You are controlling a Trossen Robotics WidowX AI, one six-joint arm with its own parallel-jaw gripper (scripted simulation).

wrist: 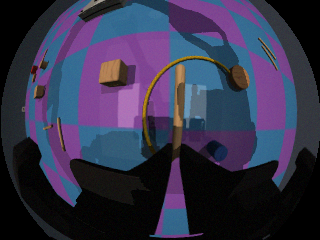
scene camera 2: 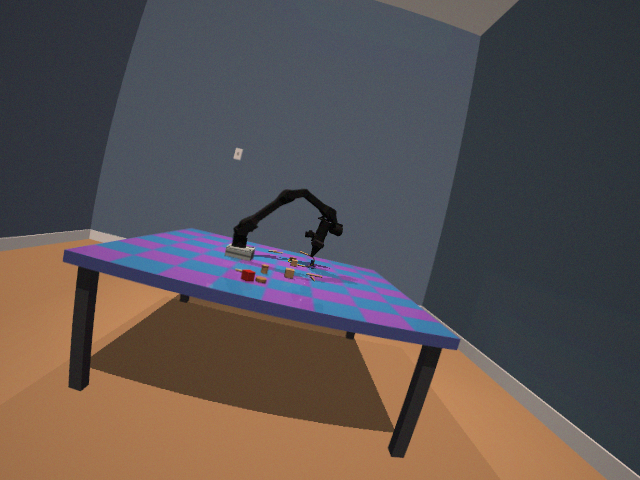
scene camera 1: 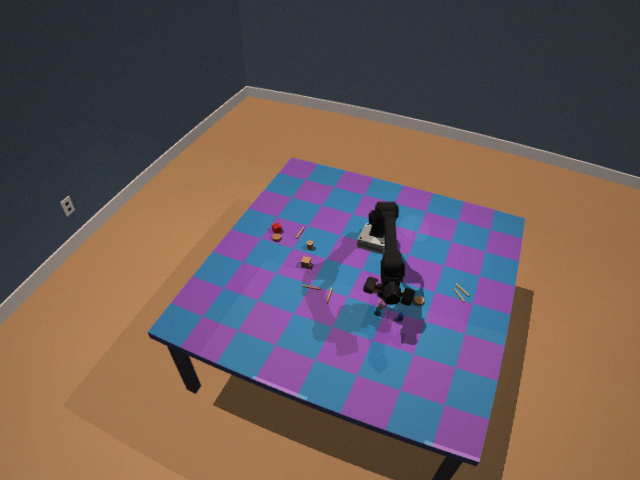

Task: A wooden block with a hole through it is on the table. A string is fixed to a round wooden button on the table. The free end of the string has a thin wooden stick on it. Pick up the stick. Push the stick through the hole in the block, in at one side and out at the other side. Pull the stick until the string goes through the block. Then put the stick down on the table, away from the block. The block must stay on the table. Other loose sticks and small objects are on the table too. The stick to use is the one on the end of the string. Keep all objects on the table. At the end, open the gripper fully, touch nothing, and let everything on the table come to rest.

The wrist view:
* my gripper: 175, 148
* thin wooden stick: 178, 105
